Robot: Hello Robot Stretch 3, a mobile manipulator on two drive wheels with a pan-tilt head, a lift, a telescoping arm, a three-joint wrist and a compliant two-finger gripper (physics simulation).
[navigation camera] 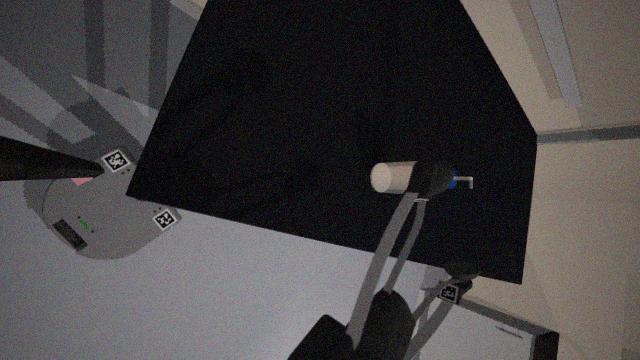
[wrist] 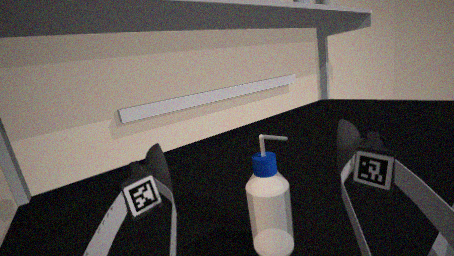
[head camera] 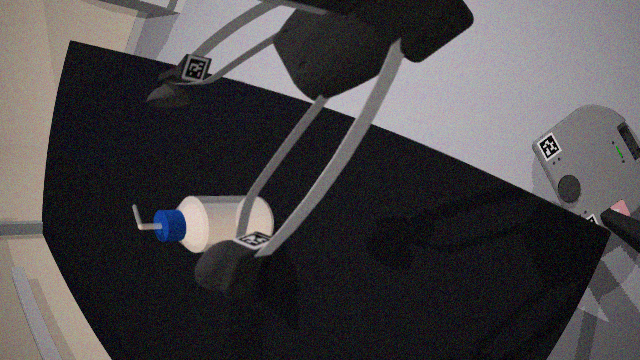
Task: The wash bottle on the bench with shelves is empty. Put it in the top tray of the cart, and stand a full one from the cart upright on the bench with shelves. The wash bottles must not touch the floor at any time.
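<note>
A pale wash bottle with a blue cap and bent spout stands upright on the black top of the bench with shelves. No liquid shows in it. My gripper is open over the bench, its fingers wide apart. In the wrist view the bottle shows between the two fingers, touching neither. In the head and navigation views one finger partly covers the bottle. How far the fingertips are from it in depth is hard to tell. The cart and the full bottles do not show.
A grey shelf runs above the bench, with a post at its right end. A pale bar is at the wall side. My base is by the bench corner. A white cabinet stands past the bench end.
</note>
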